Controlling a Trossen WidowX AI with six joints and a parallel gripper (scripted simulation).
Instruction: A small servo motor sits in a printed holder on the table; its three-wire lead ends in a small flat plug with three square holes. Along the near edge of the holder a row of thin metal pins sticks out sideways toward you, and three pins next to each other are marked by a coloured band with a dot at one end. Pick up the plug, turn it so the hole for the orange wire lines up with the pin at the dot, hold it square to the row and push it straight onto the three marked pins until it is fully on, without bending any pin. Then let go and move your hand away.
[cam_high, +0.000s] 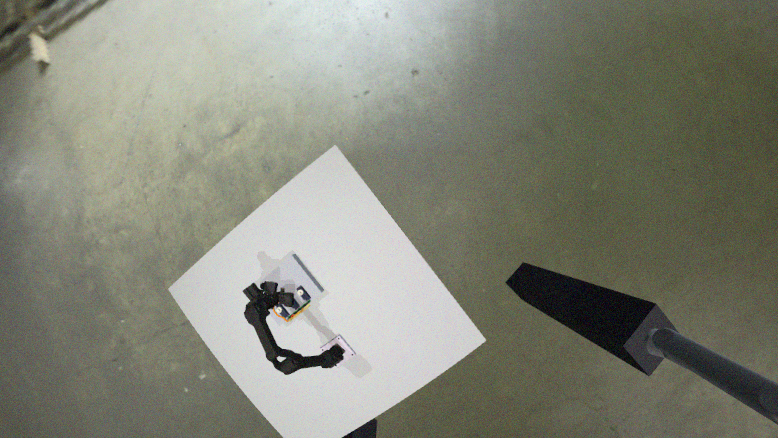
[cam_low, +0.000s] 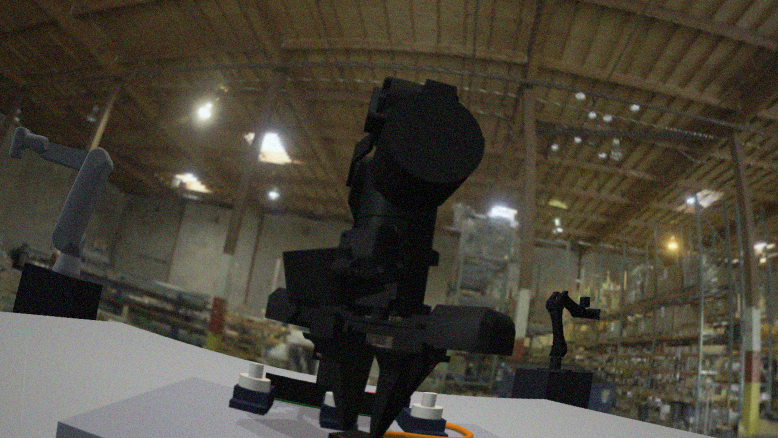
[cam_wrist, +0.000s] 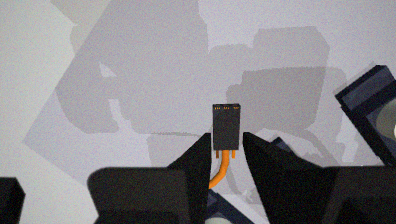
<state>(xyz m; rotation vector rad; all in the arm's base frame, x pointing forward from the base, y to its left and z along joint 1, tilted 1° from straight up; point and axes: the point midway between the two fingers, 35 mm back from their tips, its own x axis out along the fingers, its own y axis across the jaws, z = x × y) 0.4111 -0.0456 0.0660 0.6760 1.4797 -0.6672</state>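
My gripper tip is 40 mm short of the pale grey holder, 20 mm to the left of it and 30 mm above it. From my gripper tip the other things lie so: red band (120 mm behind, 40 mm to the left, 20 mm above).
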